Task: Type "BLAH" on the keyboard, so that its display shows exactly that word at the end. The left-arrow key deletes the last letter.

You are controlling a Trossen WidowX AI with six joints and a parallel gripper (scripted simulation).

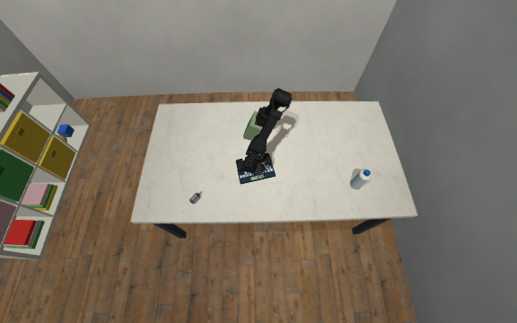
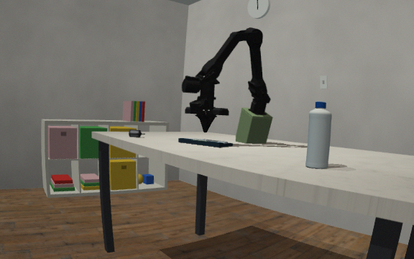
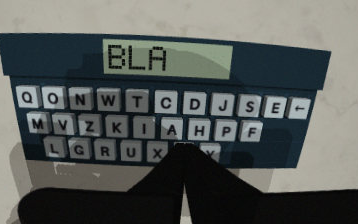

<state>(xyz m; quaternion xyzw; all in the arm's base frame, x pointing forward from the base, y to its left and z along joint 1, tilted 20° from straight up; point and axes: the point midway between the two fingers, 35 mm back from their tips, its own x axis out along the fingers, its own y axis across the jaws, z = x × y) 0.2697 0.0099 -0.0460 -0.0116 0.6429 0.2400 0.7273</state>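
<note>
Right now my hand is 70 mm to the left of the left-arrow key, 70 mm above it and 40 mm short of it. Also, from my hand: dark grey object: 300 mm to the right, 200 mm ahead, 60 mm below; then white bottle: 600 mm to the left, 10 mm ahead.
</note>
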